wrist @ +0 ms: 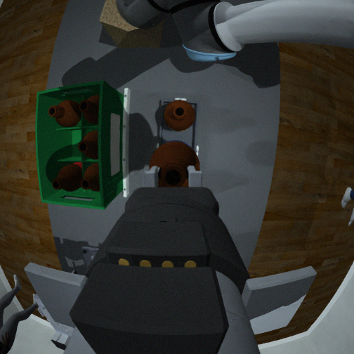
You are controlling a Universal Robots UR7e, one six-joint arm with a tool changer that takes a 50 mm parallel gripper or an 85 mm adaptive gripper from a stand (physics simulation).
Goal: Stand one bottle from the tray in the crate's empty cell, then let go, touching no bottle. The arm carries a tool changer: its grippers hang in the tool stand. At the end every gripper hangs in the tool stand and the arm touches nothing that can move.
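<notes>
My gripper is shut on a brown bottle, whose dark mouth points up between the two grey fingertips. The held bottle hangs above the near end of the tray. Another brown bottle stands upright at the tray's far end, apart from the held one. The green crate is left of the tray, with two columns of three cells. Brown bottles fill its right column and the far-left and near-left cells. The middle-left cell is empty. The held bottle's base is hidden.
A white strip runs along the crate's right side. A speckled tan block lies at the far left, beneath part of the pale arm. A light-blue curved part shows beside it. The tool stand cannot be clearly made out.
</notes>
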